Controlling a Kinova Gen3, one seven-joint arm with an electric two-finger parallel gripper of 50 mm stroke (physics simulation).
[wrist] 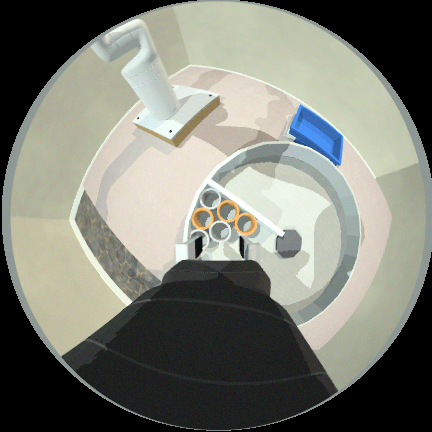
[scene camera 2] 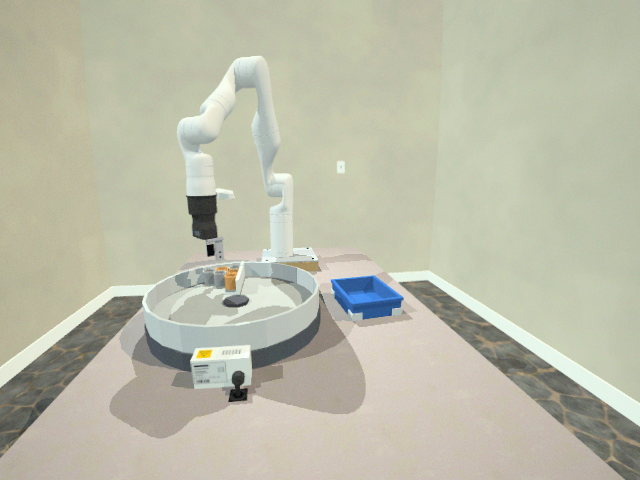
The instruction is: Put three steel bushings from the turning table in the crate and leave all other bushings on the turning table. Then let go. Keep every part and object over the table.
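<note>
The turning table (scene camera 2: 232, 335) (wrist: 351, 235) holds three grey steel bushings and three orange ones, upright and clustered beside its white divider. One steel bushing (wrist: 201, 199) is by the divider's outer end, another (scene camera 2: 219, 279) (wrist: 229, 231) is at the cluster's near side, and the third (scene camera 2: 208, 276) (wrist: 200, 231) is near the table's wall, partly hidden by a finger in the wrist view. Orange bushings (scene camera 2: 230, 281) (wrist: 255, 224) stand among them. The blue crate (scene camera 2: 373, 311) (wrist: 296, 121) shows no bushing inside. My gripper (scene camera 2: 214, 250) (wrist: 220, 243) is open and empty, above the turning table near the cluster.
The white divider (scene camera 2: 240, 279) (wrist: 245, 207) runs from the wall toward the dark hub (scene camera 2: 235, 300) (wrist: 288, 243). A white box (scene camera 2: 222, 366) and a small black stand (scene camera 2: 238, 384) are in front of the turning table. The robot base (scene camera 2: 289, 256) (wrist: 195, 110) is behind it.
</note>
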